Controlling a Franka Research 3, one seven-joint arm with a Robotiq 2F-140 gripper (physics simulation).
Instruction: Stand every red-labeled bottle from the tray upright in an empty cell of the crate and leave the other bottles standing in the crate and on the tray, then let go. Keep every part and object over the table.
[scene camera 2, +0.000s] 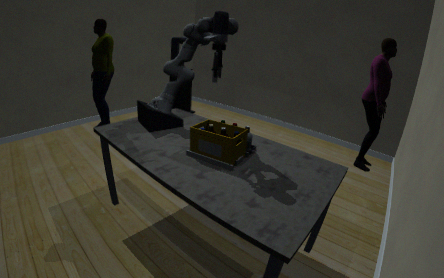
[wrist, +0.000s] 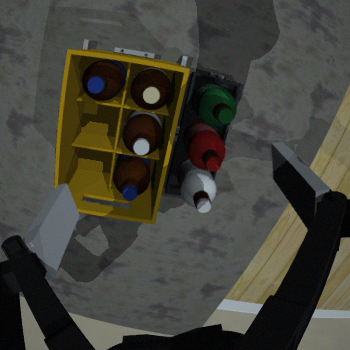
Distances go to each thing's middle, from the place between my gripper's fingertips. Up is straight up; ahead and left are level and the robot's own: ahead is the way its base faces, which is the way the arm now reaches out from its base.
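Scene:
The cream-capped bottle (wrist: 150, 89) is 35 cm below my hand at this moment, 1 cm behind it and 2 cm to the right of it. I also see the red-labeled bottle (wrist: 205, 149), which is 7 cm ahead of my hand, 12 cm to the left of it and 35 cm below it. The green bottle (wrist: 216, 107) is 11 cm to the left of my hand, 2 cm behind it and again 35 cm below it. As for the white-capped bottle (wrist: 142, 134), it is 8 cm ahead of my hand, 1 cm to the right of it and 35 cm below it.

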